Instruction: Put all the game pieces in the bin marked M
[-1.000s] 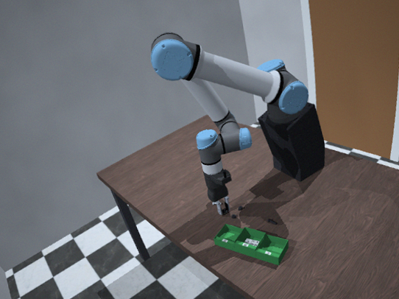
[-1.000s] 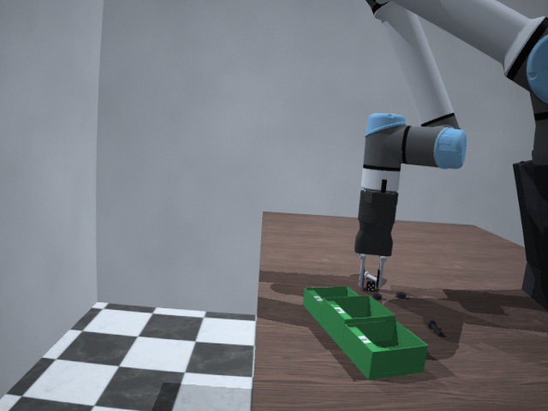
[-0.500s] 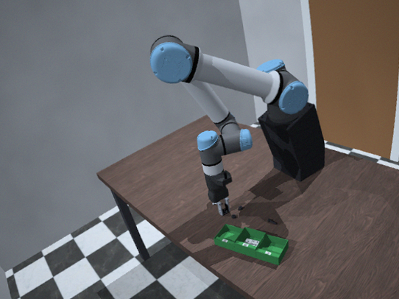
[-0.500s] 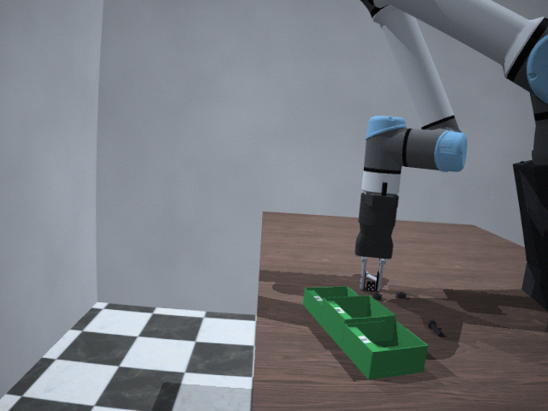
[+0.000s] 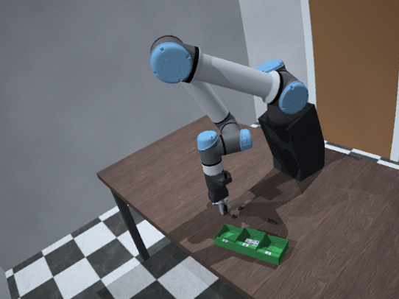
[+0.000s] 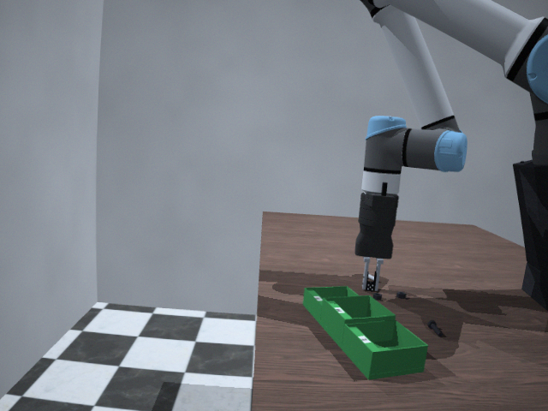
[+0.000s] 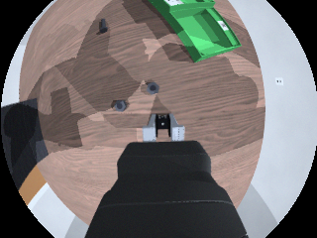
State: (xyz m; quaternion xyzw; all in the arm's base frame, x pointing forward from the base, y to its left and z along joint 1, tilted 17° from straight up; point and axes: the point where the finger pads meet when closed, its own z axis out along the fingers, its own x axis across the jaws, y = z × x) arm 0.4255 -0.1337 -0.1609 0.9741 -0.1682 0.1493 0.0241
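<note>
My gripper is now 110 mm short of the green bin and 190 mm to the right of it. From my hand the other things lie so: black die (10 mm below); black bolt (30 mm behind, 200 mm to the left, 10 mm below); white bolt (30 mm behind, 70 mm to the right, 10 mm below).
</note>
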